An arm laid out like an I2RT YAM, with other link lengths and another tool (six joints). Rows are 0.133 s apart.
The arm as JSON. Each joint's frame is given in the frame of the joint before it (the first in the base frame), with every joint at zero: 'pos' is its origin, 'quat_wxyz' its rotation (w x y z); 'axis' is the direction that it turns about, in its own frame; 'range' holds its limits. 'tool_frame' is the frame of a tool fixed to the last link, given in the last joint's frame.
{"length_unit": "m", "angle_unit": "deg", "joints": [
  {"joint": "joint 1", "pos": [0.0, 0.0, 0.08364], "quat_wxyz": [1.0, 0.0, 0.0, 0.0], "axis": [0.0, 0.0, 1.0], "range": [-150.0, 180.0]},
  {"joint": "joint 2", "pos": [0.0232, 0.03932, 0.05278], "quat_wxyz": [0.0, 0.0, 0.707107, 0.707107], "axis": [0.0, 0.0, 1.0], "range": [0.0, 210.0]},
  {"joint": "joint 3", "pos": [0.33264, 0.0, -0.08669], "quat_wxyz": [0.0, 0.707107, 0.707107, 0.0], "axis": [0.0, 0.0, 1.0], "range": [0.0, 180.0]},
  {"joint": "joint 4", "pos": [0.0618, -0.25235, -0.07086], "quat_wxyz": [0.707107, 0.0, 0.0, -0.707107], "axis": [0.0, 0.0, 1.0], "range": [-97.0, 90.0]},
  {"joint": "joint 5", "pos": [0.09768, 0.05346, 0.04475], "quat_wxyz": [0.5, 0.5, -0.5, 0.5], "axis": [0.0, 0.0, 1.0], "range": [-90.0, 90.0]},
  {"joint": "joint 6", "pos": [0.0, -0.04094, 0.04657], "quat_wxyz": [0.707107, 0.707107, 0.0, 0.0], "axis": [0.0, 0.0, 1.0], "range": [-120.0, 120.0]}
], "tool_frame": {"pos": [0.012, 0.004, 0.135], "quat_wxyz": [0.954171, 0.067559, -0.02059, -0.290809]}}
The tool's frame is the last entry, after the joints.
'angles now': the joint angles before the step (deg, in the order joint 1, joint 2, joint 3, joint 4, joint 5, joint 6). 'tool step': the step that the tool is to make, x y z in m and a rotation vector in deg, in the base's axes. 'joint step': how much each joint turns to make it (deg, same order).
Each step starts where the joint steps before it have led.
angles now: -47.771 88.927 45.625 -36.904 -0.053 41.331
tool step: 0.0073 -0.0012 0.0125 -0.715 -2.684 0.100
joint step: -0.009 -1.912 0.849 -0.425 -1.500 0.180
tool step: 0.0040 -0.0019 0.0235 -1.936 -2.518 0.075
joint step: -0.014 -3.502 1.784 -2.159 -0.569 0.047
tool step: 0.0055 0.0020 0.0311 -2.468 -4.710 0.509
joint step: -0.099 -5.234 1.471 -1.715 -1.933 -0.020
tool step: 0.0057 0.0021 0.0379 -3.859 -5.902 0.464
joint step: -0.005 -6.111 1.538 -0.803 -1.828 0.290
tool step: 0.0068 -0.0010 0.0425 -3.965 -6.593 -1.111
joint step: -0.040 -5.086 2.530 -0.016 -1.368 2.079
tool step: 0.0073 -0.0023 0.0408 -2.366 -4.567 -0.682
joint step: 0.116 -1.946 4.904 -1.797 -0.951 1.740
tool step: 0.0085 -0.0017 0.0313 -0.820 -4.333 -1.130
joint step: 0.241 -0.625 3.937 -0.610 -1.068 2.821
